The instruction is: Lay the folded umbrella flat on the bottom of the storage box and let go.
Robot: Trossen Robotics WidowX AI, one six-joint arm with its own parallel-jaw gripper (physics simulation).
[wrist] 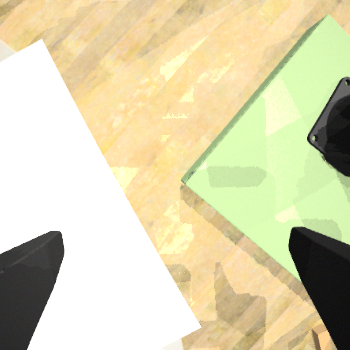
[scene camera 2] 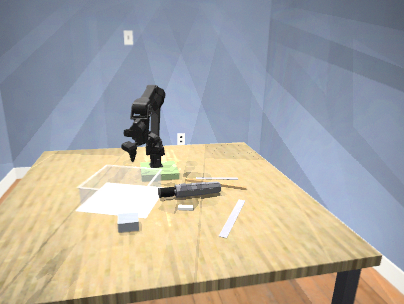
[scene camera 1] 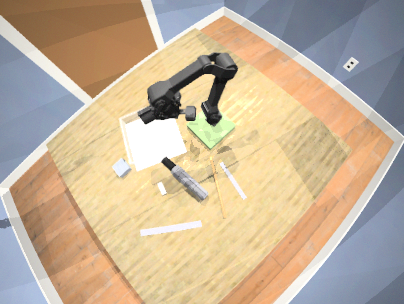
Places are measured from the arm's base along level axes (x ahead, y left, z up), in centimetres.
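Pixels of known places: gripper, between the fingertips: (wrist: 177, 240) (scene camera 2: 140, 158) (scene camera 1: 179, 118); arm's base, origin of its link: (scene camera 2: 155, 165) (scene camera 1: 213, 119).
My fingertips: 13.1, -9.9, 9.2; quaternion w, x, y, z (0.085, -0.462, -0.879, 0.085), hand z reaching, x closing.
Ahead of a thing's pixels: the offset from my fingertips to its middle, as dx, dy, dz.
The folded grey umbrella @(+19.5, +18.4, -9.7) (scene camera 1: 189, 182) (scene camera 2: 199, 190) lies on the table, outside the storage box. Its black handle end is at the box's near edge; whether they touch I cannot tell. The storage box @(+14.0, -9.5, -7.6) (scene camera 1: 155, 145) (scene camera 2: 117, 199) (wrist: 60, 150) has a white bottom and see-through walls, and no umbrella lies on its bottom. My gripper (scene camera 1: 168, 115) (scene camera 2: 131, 142) (wrist: 177, 240) is open and empty. It hangs above the table between the box and the arm's base, with one finger over the white bottom in the wrist view. The umbrella does not show in the wrist view.
A green board (scene camera 1: 211, 135) (scene camera 2: 160, 175) (wrist: 240, 175) lies under the arm's base. A pale blue block @(+37.2, -10.4, -10.7) (scene camera 1: 121, 168) (scene camera 2: 128, 223), a small white piece @(+30.7, +12.9, -11.9) (scene camera 1: 162, 188) (scene camera 2: 185, 207), a thin stick @(+12.2, +33.1, -11.9) (scene camera 1: 218, 190) and two white strips @(+42.2, +28.8, -12.4) (scene camera 1: 171, 228) @(+5.2, +37.0, -12.4) (scene camera 1: 233, 180) lie around the umbrella and box.
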